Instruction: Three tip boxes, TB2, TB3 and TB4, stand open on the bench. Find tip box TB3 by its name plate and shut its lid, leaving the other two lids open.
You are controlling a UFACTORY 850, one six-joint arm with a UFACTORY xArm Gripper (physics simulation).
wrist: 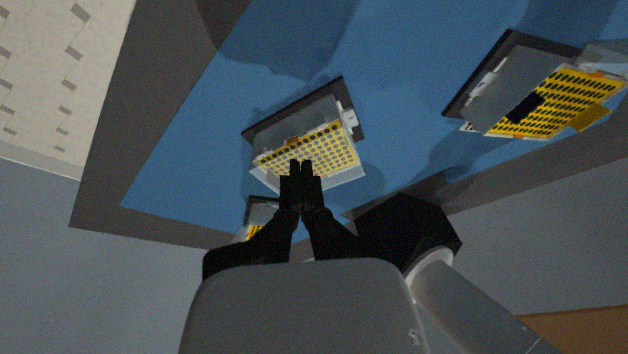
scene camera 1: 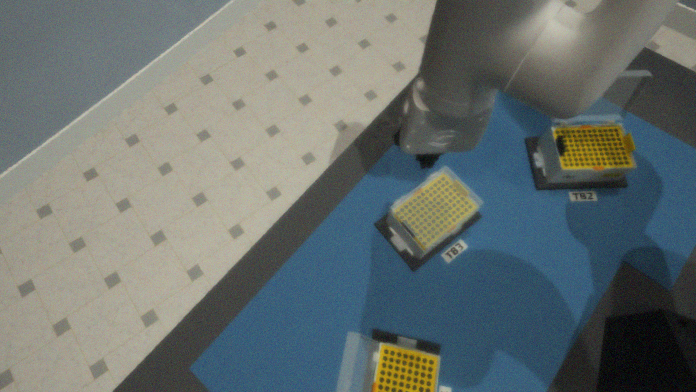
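Observation:
Tip box TB3 [scene camera 1: 406, 234] [wrist: 295, 125] stands at the middle of the scene view, beside its name plate [scene camera 1: 454, 251]. Its clear lid [scene camera 1: 435, 210] [wrist: 345, 175] lies over the yellow tip rack; whether it is fully seated is hard to tell. My gripper [scene camera 1: 427, 161] [wrist: 299, 170] is shut and empty, its tips just behind TB3's hinge side in the scene view and in front of the rack in the wrist view. TB2 [scene camera 1: 595, 147] [wrist: 555, 105] has its lid [scene camera 1: 635, 85] raised, partly behind the arm. The third box [scene camera 1: 407, 370] [wrist: 261, 212] has its lid [scene camera 1: 352, 360] open; its name plate does not show.
The boxes stand on a blue mat [scene camera 1: 300, 300] [wrist: 190, 165] with a dark bench border [scene camera 1: 240, 285] [wrist: 135, 100]. TB2 is to the right of TB3 in both views. The arm hangs over the mat's back part. A black block [scene camera 1: 645, 350] is at the lower right.

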